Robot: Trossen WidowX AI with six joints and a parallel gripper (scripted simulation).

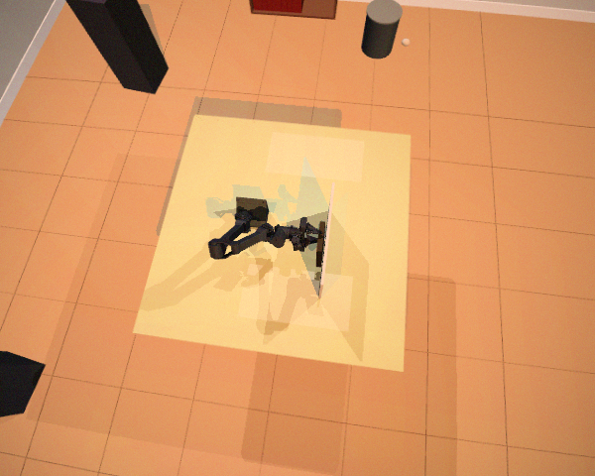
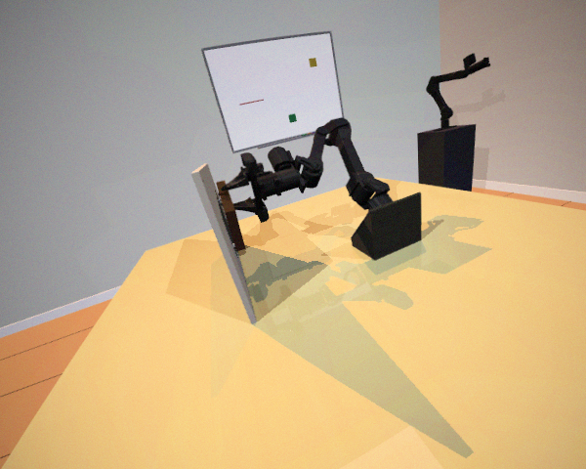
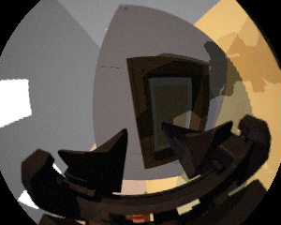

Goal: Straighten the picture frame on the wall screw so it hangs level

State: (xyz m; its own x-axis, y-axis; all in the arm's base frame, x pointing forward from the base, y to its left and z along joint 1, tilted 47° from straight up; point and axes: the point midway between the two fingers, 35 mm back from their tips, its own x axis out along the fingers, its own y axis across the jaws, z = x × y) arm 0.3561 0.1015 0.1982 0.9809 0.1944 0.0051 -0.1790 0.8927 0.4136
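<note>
Right now the brown picture frame is 5 cm below my gripper tip, 2 cm to the right of it and 1 cm ahead of it. The rest, counted from my gripper tip: upright wall panel: 6 cm below, 2 cm ahead.
</note>
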